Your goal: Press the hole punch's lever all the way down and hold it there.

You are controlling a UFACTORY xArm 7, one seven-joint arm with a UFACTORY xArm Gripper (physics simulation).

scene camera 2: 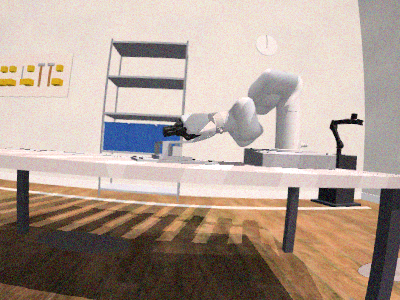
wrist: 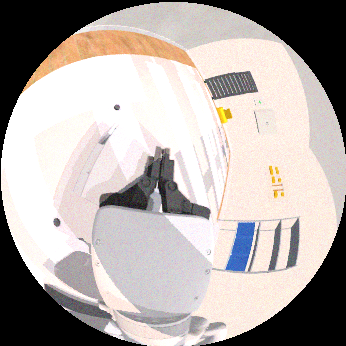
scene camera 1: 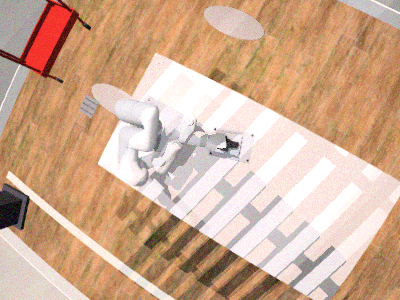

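Where they show: gripper, fingertip midpoint: (scene camera 2: 163, 132) (wrist: 160, 154) (scene camera 1: 238, 145); arm's base, link origin: (scene camera 2: 286, 151).
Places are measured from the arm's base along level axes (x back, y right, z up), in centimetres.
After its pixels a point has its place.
The hole punch (scene camera 1: 245, 154) (scene camera 2: 164, 150) @(y -9.8, x -48.7, z -2.6 cm) (wrist: 88, 171) @(y -8.5, x -42.6, z 0.6 cm) stands on its base plate on the white table. Its lever (scene camera 2: 175, 143) @(y -7.7, x -45.2, z -0.2 cm) looks about level in the side view, low over the punch body. My gripper (scene camera 1: 237, 145) @(y -3.5, x -48.7, z 3.4 cm) (scene camera 2: 165, 131) @(y -3.5, x -48.7, z 3.4 cm) (wrist: 160, 154) @(y -3.5, x -48.7, z 3.4 cm) is shut and empty, with its black fingers over the punch. In the side view the fingertips sit a little above the lever, and the underside of the hand is close to the lever's arm-side end. Whether they touch is too small to tell. The gripper hides much of the lever in the top view and the wrist view.
The white table (scene camera 1: 345, 180) @(y -3.9, x -112.8, z -6.1 cm) (scene camera 2: 240, 172) @(y -34.9, x -35.1, z -6.4 cm) carries the arm's grey base block (scene camera 2: 295, 159) @(y -13.4, x -5.1, z -3.1 cm) on the arm side of the punch. A shelf rack (scene camera 2: 150, 80) with blue bins (scene camera 2: 132, 137) stands behind the table. A black stand (scene camera 2: 346, 167) and a red cart (scene camera 1: 50, 37) stand away from it.
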